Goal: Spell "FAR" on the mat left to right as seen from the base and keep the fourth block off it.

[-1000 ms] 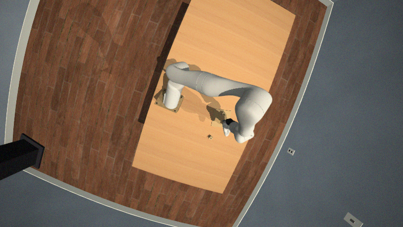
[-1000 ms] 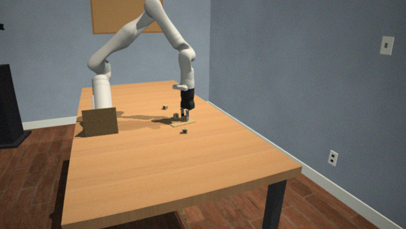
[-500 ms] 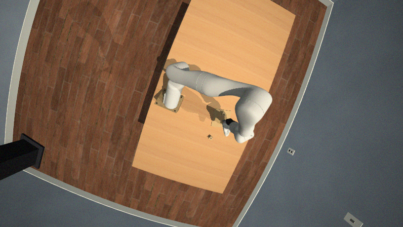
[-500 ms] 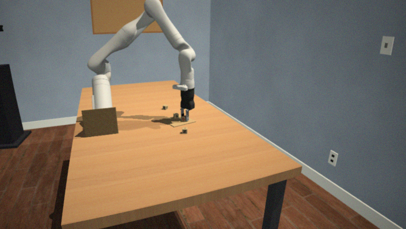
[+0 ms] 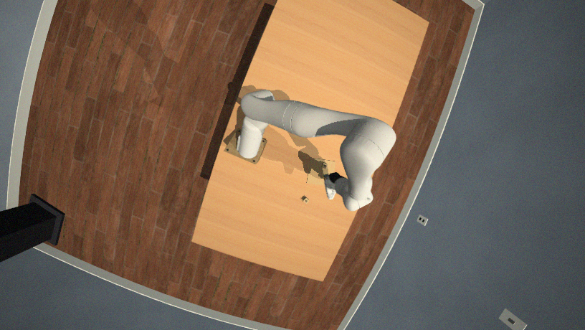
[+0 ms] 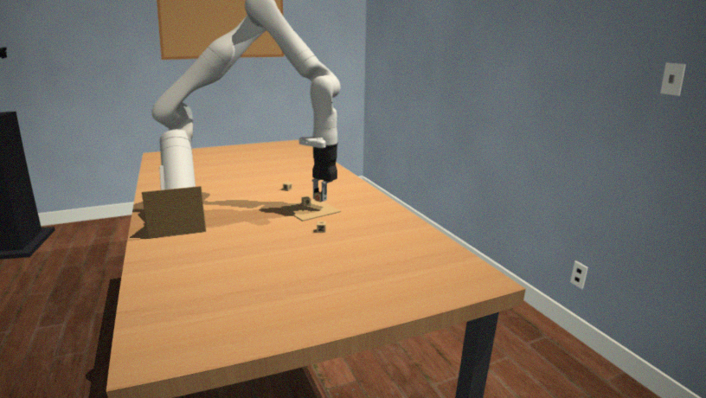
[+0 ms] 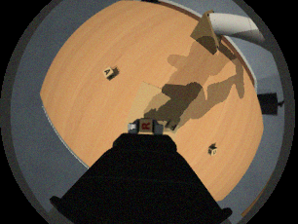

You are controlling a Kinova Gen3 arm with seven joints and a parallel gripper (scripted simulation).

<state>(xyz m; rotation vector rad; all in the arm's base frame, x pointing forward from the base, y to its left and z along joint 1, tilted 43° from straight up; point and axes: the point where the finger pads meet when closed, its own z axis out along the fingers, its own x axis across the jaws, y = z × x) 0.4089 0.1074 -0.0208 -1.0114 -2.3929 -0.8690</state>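
Right now the tan mat is 5 cm below my hand, 3 cm behind it and 1 cm to the left of it.
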